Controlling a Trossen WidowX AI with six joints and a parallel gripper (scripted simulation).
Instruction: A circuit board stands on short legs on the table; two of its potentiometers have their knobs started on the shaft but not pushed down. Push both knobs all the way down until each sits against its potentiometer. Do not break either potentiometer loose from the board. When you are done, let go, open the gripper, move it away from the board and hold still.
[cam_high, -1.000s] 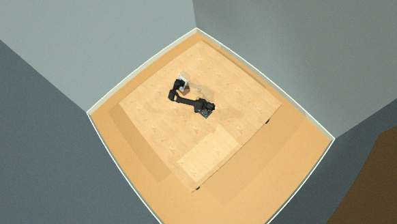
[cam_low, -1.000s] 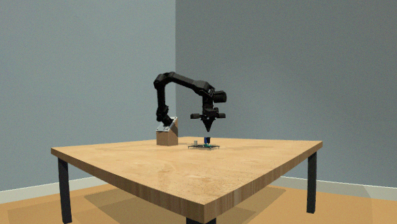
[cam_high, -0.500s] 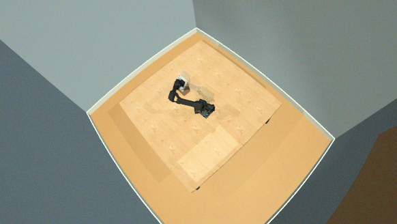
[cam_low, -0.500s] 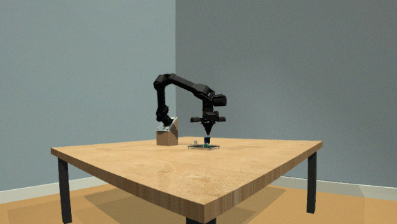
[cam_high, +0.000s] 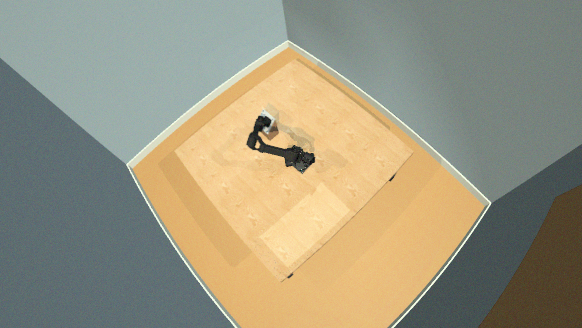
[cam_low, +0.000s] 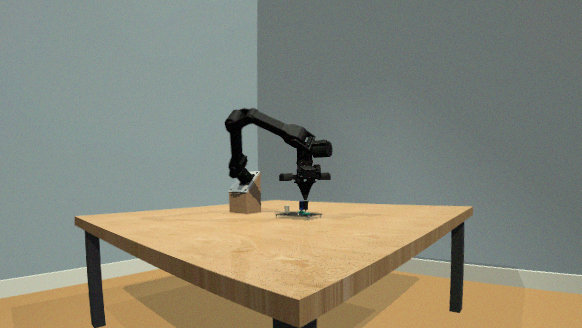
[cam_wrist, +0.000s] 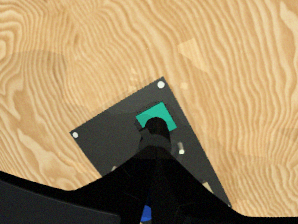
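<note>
My gripper tip is 2 cm above the black knob. Round my gripper tip: green potentiometer (3 cm below); then blue knob (4 cm behind, 3 cm to the left, 2 cm below).
</note>
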